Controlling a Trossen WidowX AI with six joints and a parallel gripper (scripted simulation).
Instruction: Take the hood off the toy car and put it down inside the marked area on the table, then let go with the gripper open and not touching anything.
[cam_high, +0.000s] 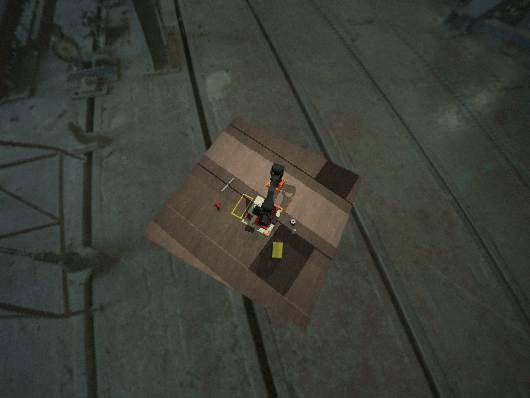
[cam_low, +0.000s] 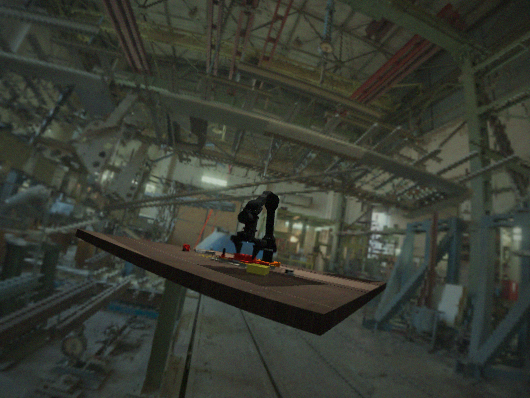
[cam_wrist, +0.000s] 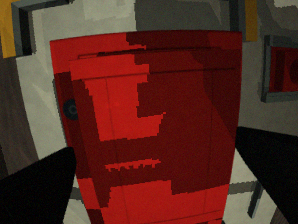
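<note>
Now: the grey mount 3 cm ahead of my gripper tip and 11 cm to the right of it. The rest, counted from my gripper tip: yellow block (15 cm ahead, 19 cm to the left, 2 cm below); then white rod (11 cm behind, 39 cm to the right, 3 cm below); then red hood (1 cm above).
</note>
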